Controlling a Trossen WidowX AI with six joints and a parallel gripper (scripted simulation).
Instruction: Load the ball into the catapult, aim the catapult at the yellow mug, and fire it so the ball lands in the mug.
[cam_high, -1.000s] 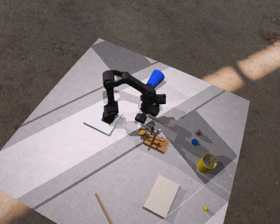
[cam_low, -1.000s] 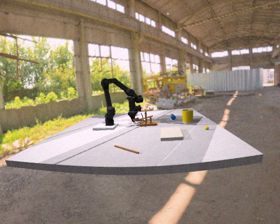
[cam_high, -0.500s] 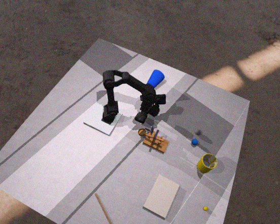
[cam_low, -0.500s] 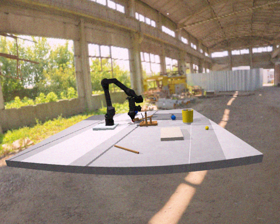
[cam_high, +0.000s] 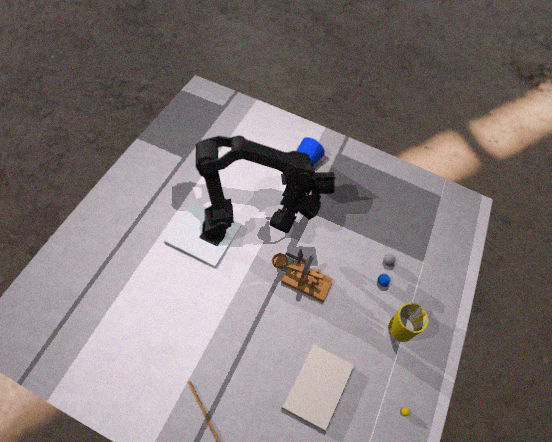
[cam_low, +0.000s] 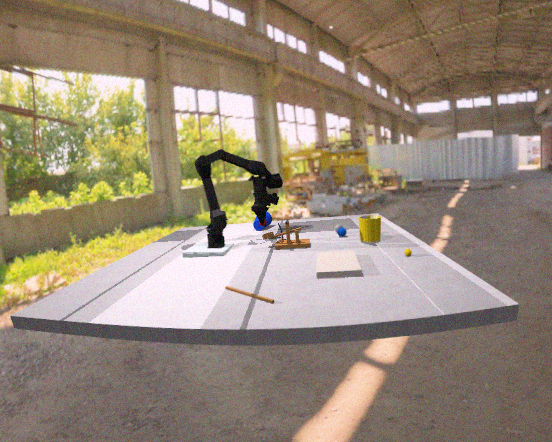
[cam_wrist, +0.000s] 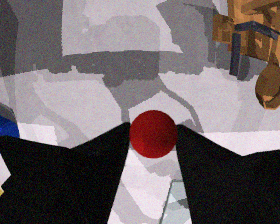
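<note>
My gripper tip is now 11 cm to the left of the wooden catapult, 10 cm short of it and 3 cm above it. The rest, counted from my gripper tip: blue ball: 35 cm ahead, 6 cm below, 3 cm to the right; then grey ball: 35 cm ahead, 6 cm below, 5 cm to the left; then red ball: 1 cm above.
</note>
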